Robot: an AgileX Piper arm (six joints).
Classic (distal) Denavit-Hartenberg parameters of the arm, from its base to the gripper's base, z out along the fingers. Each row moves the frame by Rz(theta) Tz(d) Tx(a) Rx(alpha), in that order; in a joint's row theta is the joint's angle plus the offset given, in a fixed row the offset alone. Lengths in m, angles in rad.
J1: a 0; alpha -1.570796; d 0.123; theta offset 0
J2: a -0.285; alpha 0; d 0; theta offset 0.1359
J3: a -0.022; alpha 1.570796; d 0; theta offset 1.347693
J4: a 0; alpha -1.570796; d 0.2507; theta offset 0
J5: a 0; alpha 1.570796; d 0; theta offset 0
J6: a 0; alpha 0; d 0.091; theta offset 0
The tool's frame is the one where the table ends.
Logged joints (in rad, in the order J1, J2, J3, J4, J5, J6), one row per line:
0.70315, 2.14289, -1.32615, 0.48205, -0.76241, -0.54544
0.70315, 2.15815, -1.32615, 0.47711, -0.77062, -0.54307
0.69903, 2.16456, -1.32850, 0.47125, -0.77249, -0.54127
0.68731, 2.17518, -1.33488, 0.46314, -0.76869, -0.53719
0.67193, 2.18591, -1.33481, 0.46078, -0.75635, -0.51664
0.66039, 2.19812, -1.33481, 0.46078, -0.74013, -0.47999
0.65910, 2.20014, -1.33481, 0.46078, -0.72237, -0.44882
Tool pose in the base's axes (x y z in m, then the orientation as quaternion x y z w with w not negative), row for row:
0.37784, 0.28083, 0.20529, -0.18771, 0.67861, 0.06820, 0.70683
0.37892, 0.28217, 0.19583, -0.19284, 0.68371, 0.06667, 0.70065
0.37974, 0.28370, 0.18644, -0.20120, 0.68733, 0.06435, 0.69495
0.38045, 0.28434, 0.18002, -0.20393, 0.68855, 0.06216, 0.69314
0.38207, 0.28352, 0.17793, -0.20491, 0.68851, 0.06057, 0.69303
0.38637, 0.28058, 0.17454, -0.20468, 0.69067, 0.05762, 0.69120
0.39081, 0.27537, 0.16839, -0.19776, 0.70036, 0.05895, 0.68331
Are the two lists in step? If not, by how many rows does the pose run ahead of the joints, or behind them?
The pose runs 2 rows behind the joints: the pose in row i belongs to the joints in row i - 2.
